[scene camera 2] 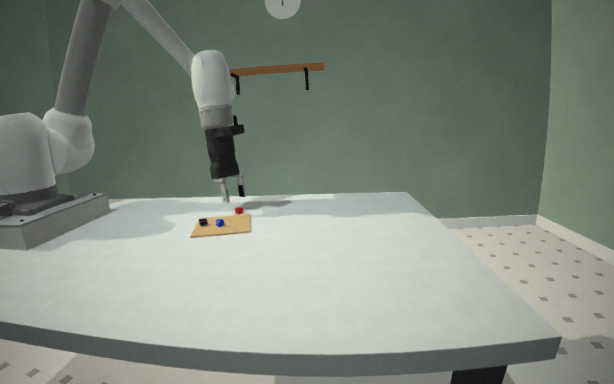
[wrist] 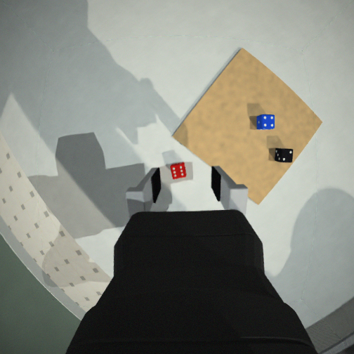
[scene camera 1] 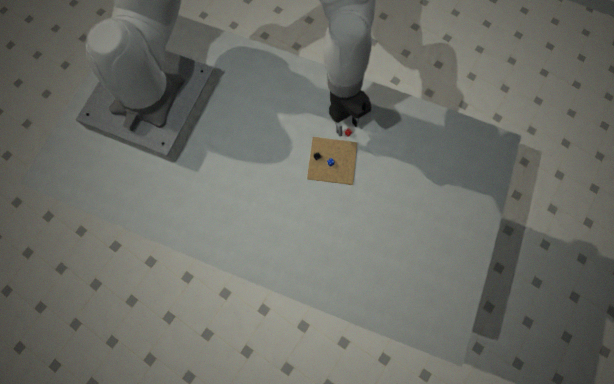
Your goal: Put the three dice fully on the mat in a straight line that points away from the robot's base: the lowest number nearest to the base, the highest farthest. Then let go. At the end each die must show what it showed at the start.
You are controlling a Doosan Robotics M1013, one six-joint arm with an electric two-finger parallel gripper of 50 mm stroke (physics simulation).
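Places are measured from the arm's base along level axes (x back, y down, z right), in millimetres.
Pixels of known places: gripper, fingertip midpoint: (scene camera 2: 234, 199) (scene camera 1: 346, 128); arm's base, link origin: (scene camera 2: 32, 207) (scene camera 1: 148, 95).
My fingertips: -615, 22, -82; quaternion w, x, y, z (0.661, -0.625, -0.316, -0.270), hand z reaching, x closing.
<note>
For each thing: its middle in the pictures, then the offset to it from my fingertips, as dx, dy, dz. Level surfaces: height alone.
- red die, body centre: (scene camera 2: 239, 210) (scene camera 1: 348, 132) -7, +36, -6
- blue die, body centre: (scene camera 2: 219, 222) (scene camera 1: 330, 162) +18, +32, +107
- tan mat, body centre: (scene camera 2: 222, 224) (scene camera 1: 332, 160) +15, +42, +96
- black die, body centre: (scene camera 2: 203, 222) (scene camera 1: 317, 156) +64, +32, +101
- pale table, surface height: dy +44
The red die (scene camera 1: 348, 132) (scene camera 2: 239, 210) (wrist: 178, 170) lies on the table, off the mat and near its edge, with six pips up. The blue die (scene camera 1: 331, 162) (scene camera 2: 220, 222) (wrist: 266, 121) rests near the middle of the tan mat (scene camera 1: 345, 172) (scene camera 2: 240, 227) (wrist: 220, 105), with four pips up. The black die (scene camera 1: 317, 156) (scene camera 2: 203, 222) (wrist: 284, 155) rests on the mat on the base side of the blue one; its top number is hard to read. My gripper (scene camera 1: 347, 126) (scene camera 2: 234, 197) (wrist: 185, 177) is open and empty, above the table close to the red die.
The robot's base plate (scene camera 1: 190, 107) (scene camera 2: 65, 222) stands on the pale table (scene camera 1: 280, 225) (scene camera 2: 320, 280), to the left of the mat in both scene views. A wooden shelf (scene camera 2: 280, 69) hangs on the wall behind. Shadows of the arm fall across the table.
</note>
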